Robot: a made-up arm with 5 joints.
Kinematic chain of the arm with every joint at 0, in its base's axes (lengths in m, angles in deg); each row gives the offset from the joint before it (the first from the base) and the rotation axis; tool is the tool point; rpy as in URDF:
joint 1: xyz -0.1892 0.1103 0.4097 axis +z
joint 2: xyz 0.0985 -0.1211 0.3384 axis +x
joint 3: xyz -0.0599 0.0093 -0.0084 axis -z
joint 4: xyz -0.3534 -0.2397 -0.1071 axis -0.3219 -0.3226 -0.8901
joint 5: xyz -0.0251 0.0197 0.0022 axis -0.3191 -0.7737 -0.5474
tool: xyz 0.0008 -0.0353 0.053 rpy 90 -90 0
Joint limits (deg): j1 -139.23..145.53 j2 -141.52..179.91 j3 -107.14..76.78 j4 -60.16..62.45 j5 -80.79..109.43
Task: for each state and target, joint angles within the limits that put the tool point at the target. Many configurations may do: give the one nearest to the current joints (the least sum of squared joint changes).
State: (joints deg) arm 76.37 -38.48 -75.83 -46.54 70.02
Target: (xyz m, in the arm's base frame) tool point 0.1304 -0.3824 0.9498
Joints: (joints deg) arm 29.58 -32.01 -57.15 -46.69 87.92
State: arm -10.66 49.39 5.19 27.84 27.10
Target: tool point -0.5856 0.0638 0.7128
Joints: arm 1.70 52.94 26.15 53.67 35.79
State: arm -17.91 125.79 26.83 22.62 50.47
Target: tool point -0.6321 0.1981 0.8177
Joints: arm -22.10 130.79 30.23 1.12 53.87
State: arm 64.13 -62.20 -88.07 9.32 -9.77
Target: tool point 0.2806 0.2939 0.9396
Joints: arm 63.07 -54.93 -104.32 6.55 -16.74
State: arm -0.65 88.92 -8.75 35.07 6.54
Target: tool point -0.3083 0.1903 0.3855
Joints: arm 0.61 109.66 -39.84 44.42 -1.35
